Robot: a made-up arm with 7 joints.
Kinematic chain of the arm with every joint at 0, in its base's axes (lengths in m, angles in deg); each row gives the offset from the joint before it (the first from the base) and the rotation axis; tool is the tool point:
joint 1: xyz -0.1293 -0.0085 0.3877 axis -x
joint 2: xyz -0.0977 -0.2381 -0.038 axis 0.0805 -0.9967 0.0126
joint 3: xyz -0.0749 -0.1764 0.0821 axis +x
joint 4: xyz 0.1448 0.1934 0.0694 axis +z
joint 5: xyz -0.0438 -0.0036 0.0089 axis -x
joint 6: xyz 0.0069 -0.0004 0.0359 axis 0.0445 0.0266 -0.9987
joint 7: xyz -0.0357 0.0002 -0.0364 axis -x
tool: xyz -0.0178 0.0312 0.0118
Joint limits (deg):
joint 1: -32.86..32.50
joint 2: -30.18..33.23
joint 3: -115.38..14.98
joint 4: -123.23..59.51
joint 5: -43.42..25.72
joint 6: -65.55..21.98
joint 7: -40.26..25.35
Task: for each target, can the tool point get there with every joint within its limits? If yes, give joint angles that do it. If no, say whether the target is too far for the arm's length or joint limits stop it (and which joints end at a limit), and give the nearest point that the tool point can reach.
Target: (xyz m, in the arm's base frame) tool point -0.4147 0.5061 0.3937
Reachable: no: joint limits stop it (at a limit: joint 1, joint 2, joint 5) | nearest point -0.2702 -0.0417 0.5775 | short by 0.596 m
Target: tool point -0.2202 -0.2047 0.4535
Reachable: yes | joints -25.39 1.22 -0.58 -39.25 10.07 -1.83 -34.85
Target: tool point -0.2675 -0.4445 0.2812
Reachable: yes | joints 19.16 -21.84 -102.86 -49.75 -26.84 13.70 1.35
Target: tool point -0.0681 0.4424 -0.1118
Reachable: no: joint limits stop it (at a limit: joint 1, joint 4, joint 5) | nearest point -0.1785 -0.0773 0.0982 | short by 0.571 m
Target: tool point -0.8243 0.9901 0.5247
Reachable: no: too far | nearest point -0.3174 -0.0435 0.6470 | short by 1.158 m
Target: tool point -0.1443 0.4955 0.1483
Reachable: no: joint limits stop it (at a limit: joint 1, joint 2, joint 5) | nearest point -0.1700 -0.0591 0.1802 | short by 0.556 m
